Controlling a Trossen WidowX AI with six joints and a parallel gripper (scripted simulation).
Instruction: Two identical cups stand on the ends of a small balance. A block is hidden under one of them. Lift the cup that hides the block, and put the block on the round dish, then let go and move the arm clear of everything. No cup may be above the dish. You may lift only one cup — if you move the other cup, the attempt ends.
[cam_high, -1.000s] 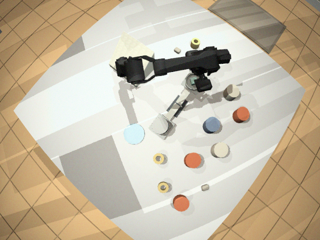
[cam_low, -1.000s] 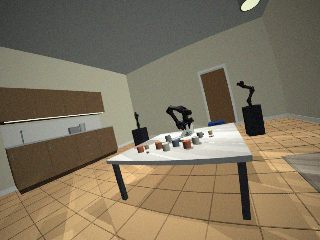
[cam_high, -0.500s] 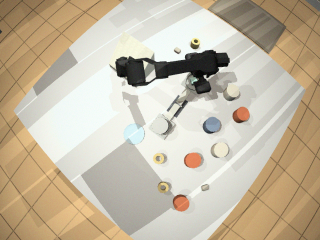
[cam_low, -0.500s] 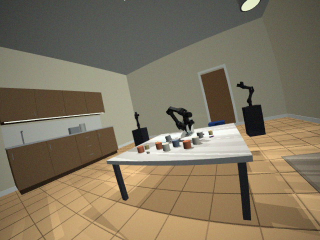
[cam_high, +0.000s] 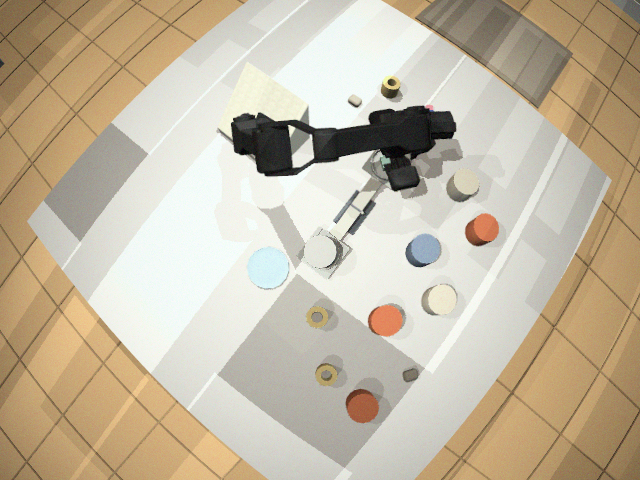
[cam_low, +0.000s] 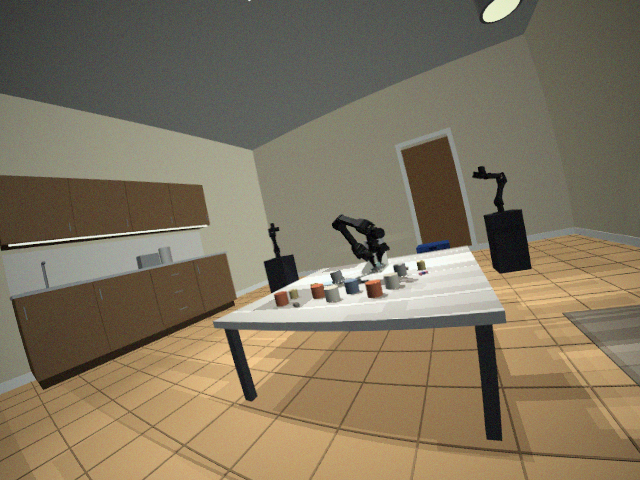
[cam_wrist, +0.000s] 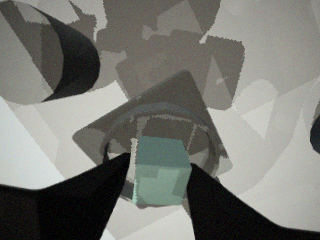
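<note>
My gripper tip is now 360 mm to the left of the round pale blue dish, 80 mm past it and 80 mm above it. The rest, counted from my gripper tip: blue cup (210 mm ahead, 110 mm to the right, 50 mm below); then small green block (right at my gripper tip); then small balance (120 mm to the right, 40 mm below).
</note>
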